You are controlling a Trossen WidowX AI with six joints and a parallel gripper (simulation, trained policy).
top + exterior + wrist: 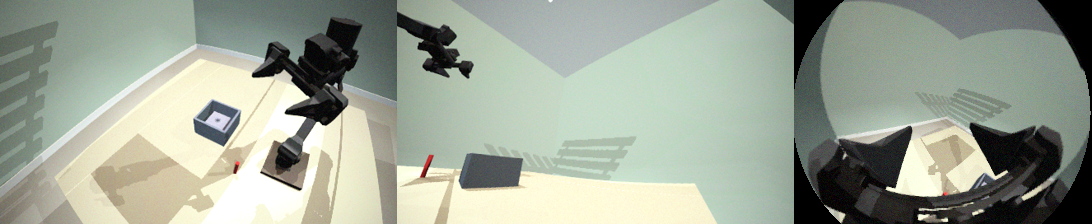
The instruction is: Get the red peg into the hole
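The red peg is 30 mm ahead of my gripper tip, 70 mm to the right of it and 420 mm below it. Round my gripper tip: blue box (180 mm ahead, 270 mm to the right, 430 mm below); plate (180 mm ahead, 270 mm to the right, 410 mm below).
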